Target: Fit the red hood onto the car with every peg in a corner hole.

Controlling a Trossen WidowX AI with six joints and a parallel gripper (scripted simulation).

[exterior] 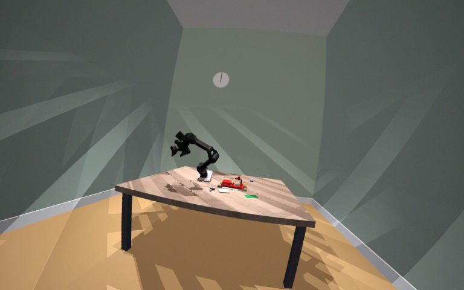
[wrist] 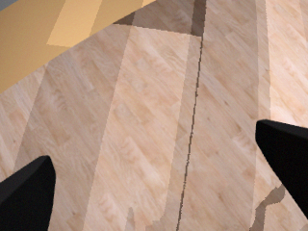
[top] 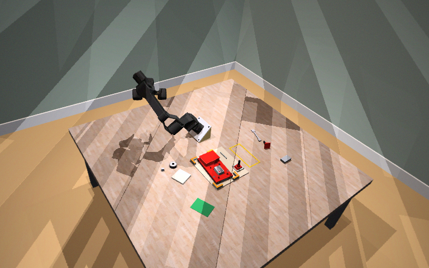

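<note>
My gripper tip is now 460 mm short of the red hood, 170 mm above it and 90 mm to the right of it. Also, from my gripper tip: wheel (370 mm ahead, 210 mm below, 80 mm to the right); then jig bracket (530 mm ahead, 200 mm below, 110 mm to the left); then nut (360 mm ahead, 210 mm below, 150 mm to the right).
</note>
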